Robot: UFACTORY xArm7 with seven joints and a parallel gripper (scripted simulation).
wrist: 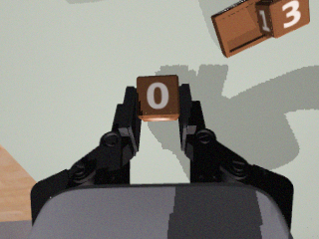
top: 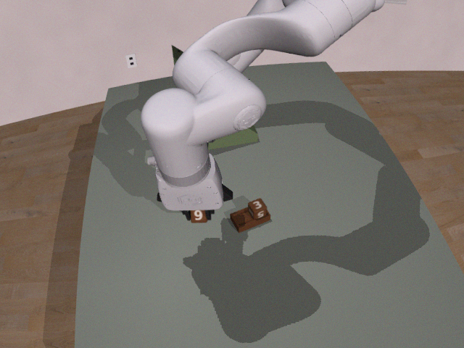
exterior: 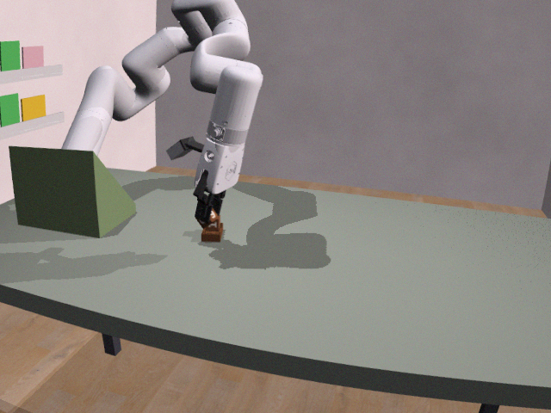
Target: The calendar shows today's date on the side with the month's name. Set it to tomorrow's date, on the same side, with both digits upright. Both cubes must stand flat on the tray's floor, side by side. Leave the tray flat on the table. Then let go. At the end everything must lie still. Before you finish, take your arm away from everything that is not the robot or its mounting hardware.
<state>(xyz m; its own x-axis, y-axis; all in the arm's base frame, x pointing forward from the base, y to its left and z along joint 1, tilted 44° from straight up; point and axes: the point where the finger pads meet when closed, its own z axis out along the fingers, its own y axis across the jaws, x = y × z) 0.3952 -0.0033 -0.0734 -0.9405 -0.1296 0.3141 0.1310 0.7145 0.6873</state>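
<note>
The brown cube is 2 cm below my hand. Also, from my hand: tray (10 cm to the left, 9 cm below, 4 cm behind).
</note>
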